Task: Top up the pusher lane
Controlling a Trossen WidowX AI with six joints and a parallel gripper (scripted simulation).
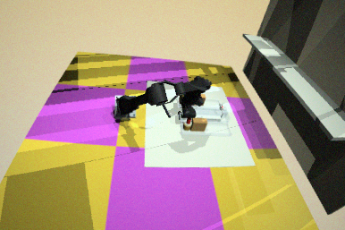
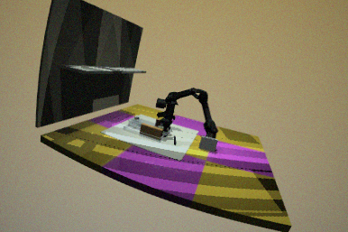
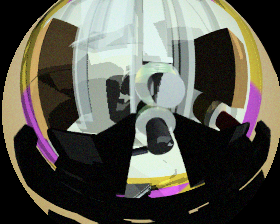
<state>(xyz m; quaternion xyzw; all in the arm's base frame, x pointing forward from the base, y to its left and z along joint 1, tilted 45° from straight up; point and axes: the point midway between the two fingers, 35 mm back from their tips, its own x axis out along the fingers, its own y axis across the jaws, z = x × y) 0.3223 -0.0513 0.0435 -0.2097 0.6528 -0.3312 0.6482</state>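
Now: gripper tip 15 cm short of the clear pusher lane and 1 cm above it. Round my gripper tip: grey shelf (51 cm ahead, 34 cm above, 6 cm to the right).
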